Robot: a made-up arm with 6 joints. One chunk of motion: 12 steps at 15 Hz.
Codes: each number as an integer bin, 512 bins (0 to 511) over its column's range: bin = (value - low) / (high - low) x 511, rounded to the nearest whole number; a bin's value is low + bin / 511 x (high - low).
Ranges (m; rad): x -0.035..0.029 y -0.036..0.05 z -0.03..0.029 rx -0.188..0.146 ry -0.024..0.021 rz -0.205..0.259
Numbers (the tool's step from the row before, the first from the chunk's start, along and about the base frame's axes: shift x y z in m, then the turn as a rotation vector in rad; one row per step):
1: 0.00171 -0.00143 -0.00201 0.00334 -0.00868 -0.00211
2: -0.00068 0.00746 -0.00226 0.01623 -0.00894 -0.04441
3: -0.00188 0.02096 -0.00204 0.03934 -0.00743 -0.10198
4: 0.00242 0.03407 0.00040 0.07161 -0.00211 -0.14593
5: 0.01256 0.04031 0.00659 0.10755 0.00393 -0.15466
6: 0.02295 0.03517 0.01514 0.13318 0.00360 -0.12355
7: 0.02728 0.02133 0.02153 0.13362 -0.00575 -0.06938
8: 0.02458 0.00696 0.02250 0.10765 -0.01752 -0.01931
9: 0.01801 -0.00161 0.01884 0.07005 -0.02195 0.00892
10: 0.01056 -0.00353 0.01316 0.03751 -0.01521 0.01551
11: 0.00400 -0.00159 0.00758 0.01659 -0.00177 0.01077
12: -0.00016 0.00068 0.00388 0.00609 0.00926 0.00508
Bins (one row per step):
1: 293 205 242 293 174 223
2: 274 258 240 312 171 177
3: 264 338 242 348 188 113
4: 299 416 263 397 249 65
5: 380 453 317 452 317 55
6: 463 423 391 491 313 90
7: 497 341 446 492 207 149
8: 476 255 455 452 74 204
9: 423 204 423 395 23 236
10: 364 193 374 345 100 243
11: 311 204 325 313 252 238
12: 278 218 293 297 378 231

